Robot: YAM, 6 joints.
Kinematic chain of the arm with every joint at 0, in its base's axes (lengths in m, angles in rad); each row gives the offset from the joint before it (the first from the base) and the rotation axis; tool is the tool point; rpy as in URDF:
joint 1: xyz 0 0 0.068 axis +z
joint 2: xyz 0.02 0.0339 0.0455 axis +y
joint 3: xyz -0.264 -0.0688 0 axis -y
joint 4: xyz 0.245 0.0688 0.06 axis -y
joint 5: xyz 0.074 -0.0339 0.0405 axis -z
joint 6: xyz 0.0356 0 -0.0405 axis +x
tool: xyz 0 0 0 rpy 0 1.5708 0
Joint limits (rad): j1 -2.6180..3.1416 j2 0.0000..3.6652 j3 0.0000..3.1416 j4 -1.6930..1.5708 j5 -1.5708..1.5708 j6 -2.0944..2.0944
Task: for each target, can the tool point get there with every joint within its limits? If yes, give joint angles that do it. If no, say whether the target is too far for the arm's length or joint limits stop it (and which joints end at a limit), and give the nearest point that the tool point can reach.
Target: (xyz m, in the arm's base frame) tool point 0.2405 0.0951 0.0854
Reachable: yes | joints 0.4317 2.0546 1.0373 -1.2019 0.4132 1.6543
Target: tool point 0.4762 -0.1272 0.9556
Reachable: no: too far | nearest point 0.3154 -0.0842 0.6592 | short by 0.340 m
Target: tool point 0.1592 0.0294 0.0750
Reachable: yes | joints 0.3520 1.4760 0.2772 -0.1680 0.8739 0.5271
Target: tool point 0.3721 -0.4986 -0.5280
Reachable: no: too far | nearest point 0.2767 -0.3707 -0.3103 | short by 0.270 m
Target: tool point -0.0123 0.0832 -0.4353
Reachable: no: joint limits stop it (at a limit: joint 2) | nearest point -0.0169 0.1145 -0.3551 | short by 0.086 m
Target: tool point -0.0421 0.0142 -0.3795
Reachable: no: joint limits stop it (at a limit: joint 2) | nearest point -0.0668 0.0225 -0.3334 | short by 0.053 m
